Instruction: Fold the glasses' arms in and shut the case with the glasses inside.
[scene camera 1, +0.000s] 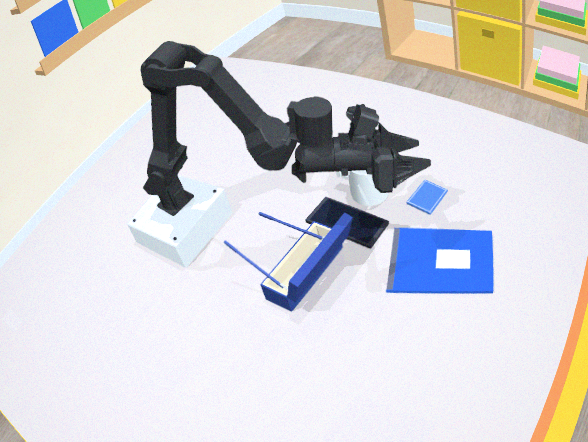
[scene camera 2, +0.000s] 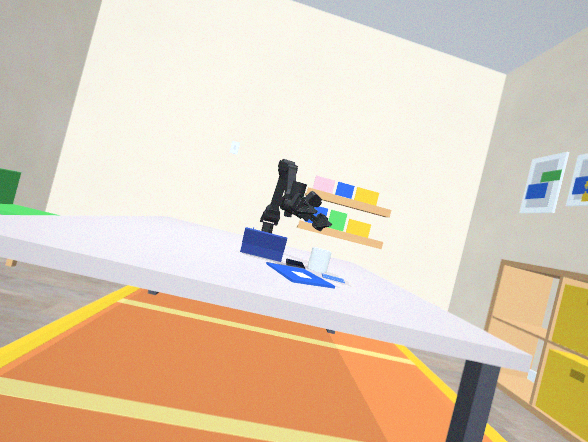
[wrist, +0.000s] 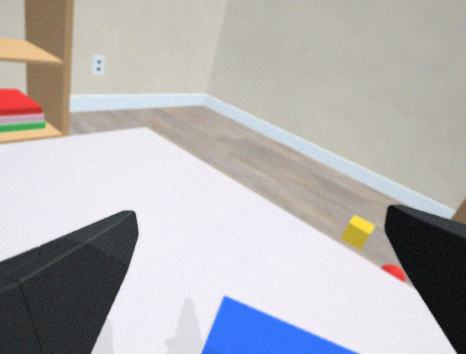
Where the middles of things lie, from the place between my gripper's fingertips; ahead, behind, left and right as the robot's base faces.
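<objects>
The blue book with white label (scene camera 1: 447, 261) is 70 mm ahead of my hand and 40 mm to the right of it, and 200 mm below it. The dark tablet (scene camera 1: 366, 228) is 150 mm behind my hand, 60 mm to the right of it and 200 mm below it. As for the small light-blue card (scene camera 1: 428, 195), I find it 90 mm to the left of my hand, 50 mm behind it, and again 200 mm below. And the white cup (scene camera 1: 362, 189) is 30 mm to the left of my hand, 170 mm behind it and 150 mm below it.
</objects>
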